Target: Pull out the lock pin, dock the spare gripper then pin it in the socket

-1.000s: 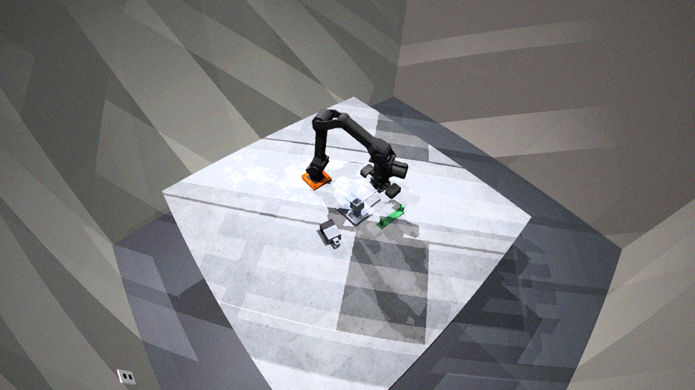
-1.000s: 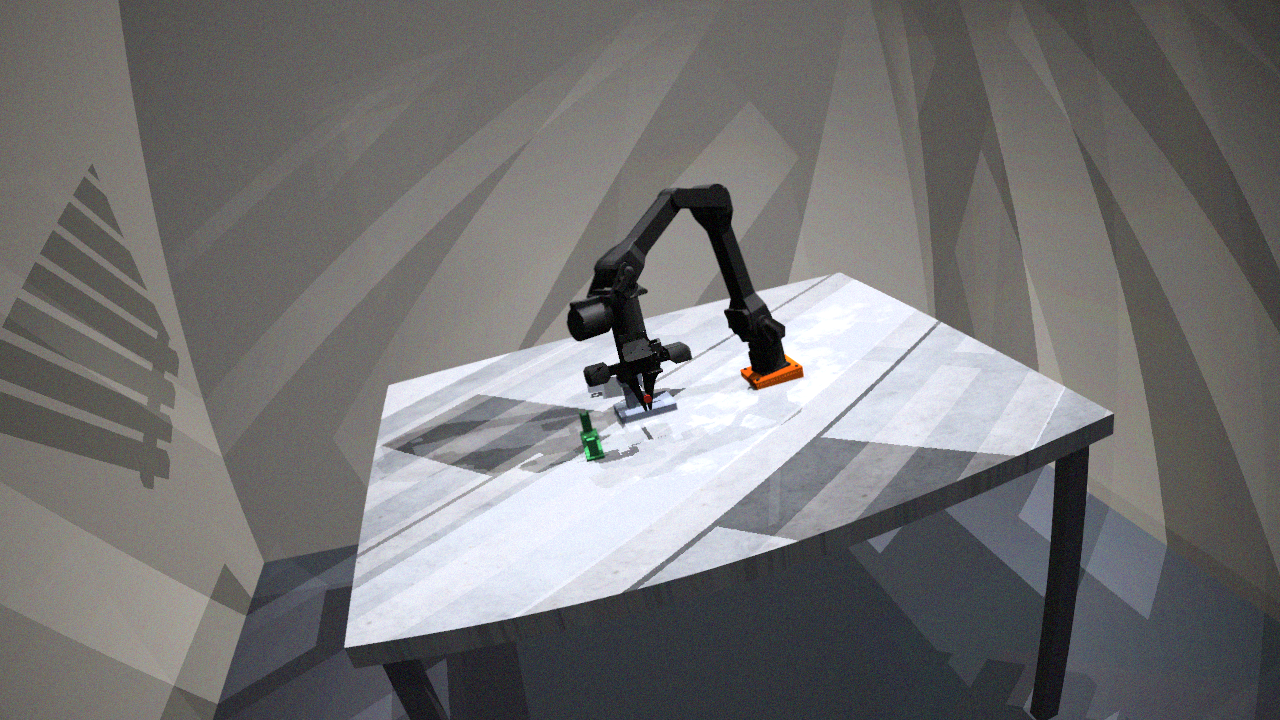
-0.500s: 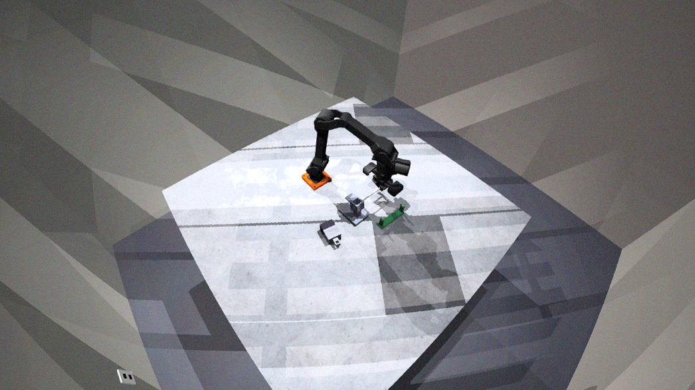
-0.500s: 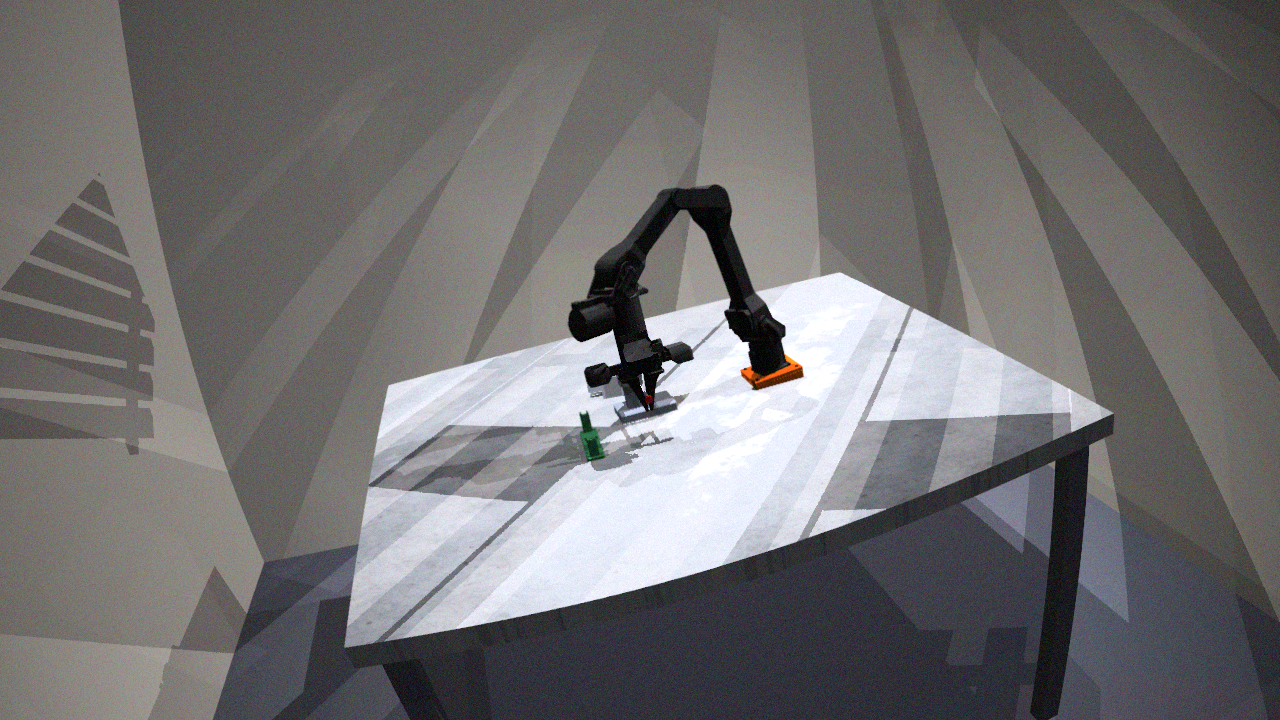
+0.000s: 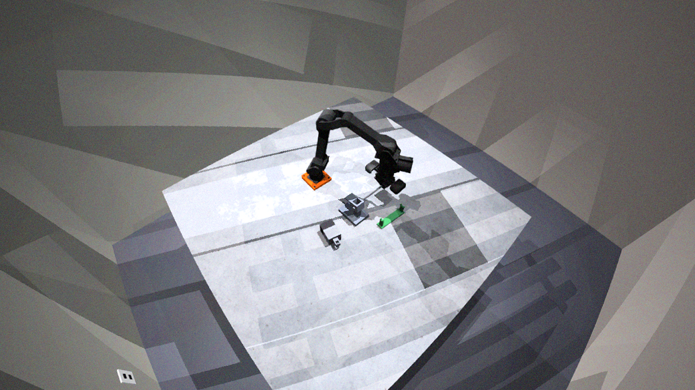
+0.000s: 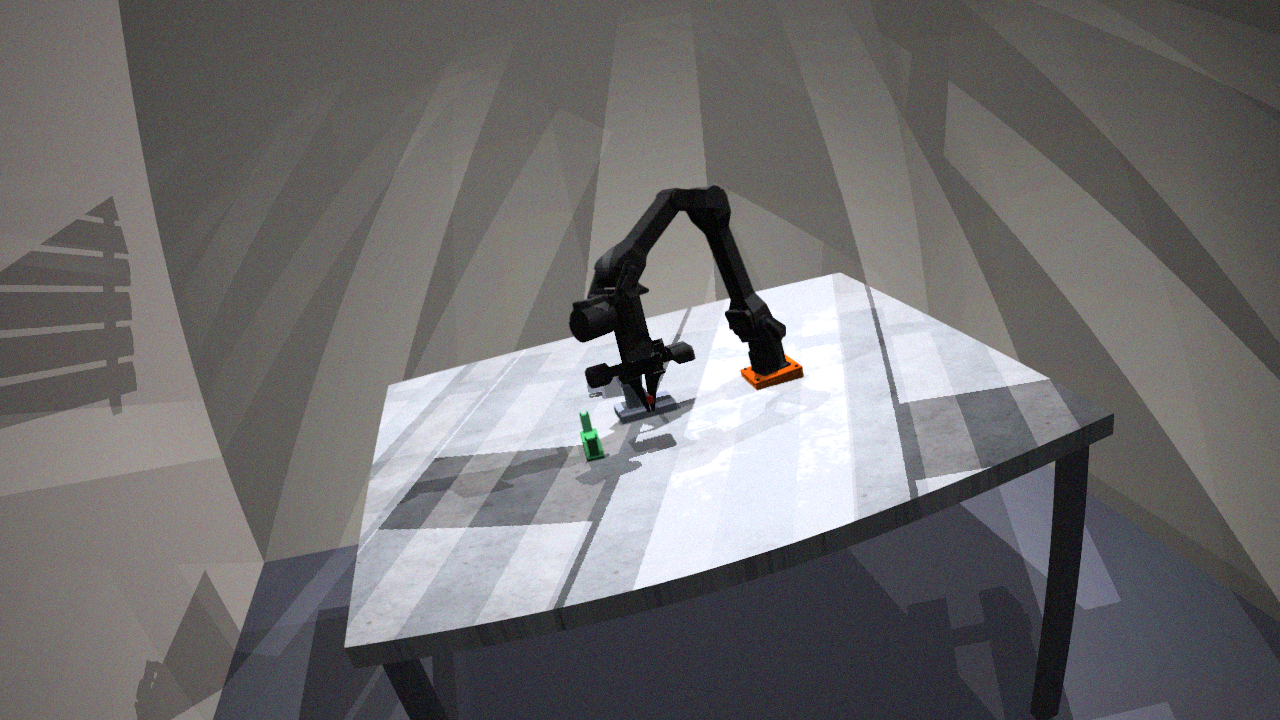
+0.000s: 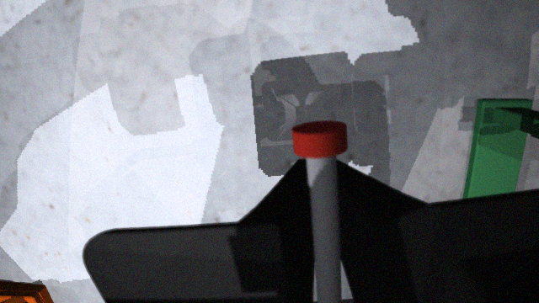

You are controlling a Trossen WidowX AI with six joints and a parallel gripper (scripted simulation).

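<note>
Right now the green pin cradle is 10 cm ahead of my gripper tip, 8 cm to the right of it and 4 cm below it. The rest, counted from my gripper tip: spare gripper (4 cm behind, 31 cm to the right, 4 cm below); grey mount (4 cm behind, 16 cm to the right, 1 cm below).
</note>
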